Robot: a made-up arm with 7 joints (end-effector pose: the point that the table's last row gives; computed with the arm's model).
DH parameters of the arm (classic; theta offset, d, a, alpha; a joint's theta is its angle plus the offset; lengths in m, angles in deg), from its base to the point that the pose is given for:
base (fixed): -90 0.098 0 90
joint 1: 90 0.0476 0.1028 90
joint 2: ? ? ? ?
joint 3: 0 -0.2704 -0.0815 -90
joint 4: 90 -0.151 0.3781 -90
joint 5: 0 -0.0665 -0.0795 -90
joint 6: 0 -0.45 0.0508 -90
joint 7: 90 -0.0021 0.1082 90
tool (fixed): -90 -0.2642 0 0
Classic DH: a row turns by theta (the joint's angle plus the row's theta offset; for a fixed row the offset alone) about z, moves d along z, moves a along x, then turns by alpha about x.
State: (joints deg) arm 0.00 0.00 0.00 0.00 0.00 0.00 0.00
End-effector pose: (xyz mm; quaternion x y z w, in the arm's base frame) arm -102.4 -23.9 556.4 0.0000 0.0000 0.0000 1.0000
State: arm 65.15 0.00 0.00 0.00 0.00 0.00 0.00
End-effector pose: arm -102.4 405.9 312.3 -0.5384 0.0000 0.0000 0.8427
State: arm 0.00 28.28 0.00 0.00 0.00 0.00 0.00
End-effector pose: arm -264.3 -23.9 488.0 0.0000 -0.2443 0.0000 0.9697
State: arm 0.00 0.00 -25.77 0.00 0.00 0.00 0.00
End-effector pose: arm -281.1 -57.0 556.4 0.0000 0.0000 0.2230 0.9748
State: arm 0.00 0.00 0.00 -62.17 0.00 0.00 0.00
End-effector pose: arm -143.4 -23.9 454.0 0.0000 -0.5163 0.0000 0.8564
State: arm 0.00 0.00 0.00 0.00 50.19 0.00 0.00
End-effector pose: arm -102.4 0.3 1090.6 0.4241 0.0000 0.0000 0.9056
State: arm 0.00 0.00 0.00 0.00 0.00 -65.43 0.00
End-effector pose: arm -297.7 -23.9 679.2 0.0000 0.5405 0.0000 0.8414
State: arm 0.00 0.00 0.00 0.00 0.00 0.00 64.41
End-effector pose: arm -102.4 -323.6 608.9 -0.5330 0.0000 0.0000 0.8461
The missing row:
joint 2: 90 0.4311 0.0719 -90
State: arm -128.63 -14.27 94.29 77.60 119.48 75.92 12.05
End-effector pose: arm -384.3 469.0 -1295.9 0.2047 -0.8377 0.4829 0.1523
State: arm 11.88 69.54 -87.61 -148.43 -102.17 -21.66 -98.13
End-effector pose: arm -515.3 -103.6 552.5 -0.5950 0.5412 -0.5891 0.0778
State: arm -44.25 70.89 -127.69 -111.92 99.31 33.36 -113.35
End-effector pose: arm 459.1 -1043.3 21.6 0.0464 -0.7851 -0.4149 0.4575
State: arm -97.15 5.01 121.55 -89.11 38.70 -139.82 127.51
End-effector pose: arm 76.3 -369.0 -203.7 0.1192 0.4310 0.4873 0.7501
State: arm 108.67 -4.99 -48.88 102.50 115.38 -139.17 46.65
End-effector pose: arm 677.2 384.3 74.6 0.4993 0.6827 -0.2878 0.4493
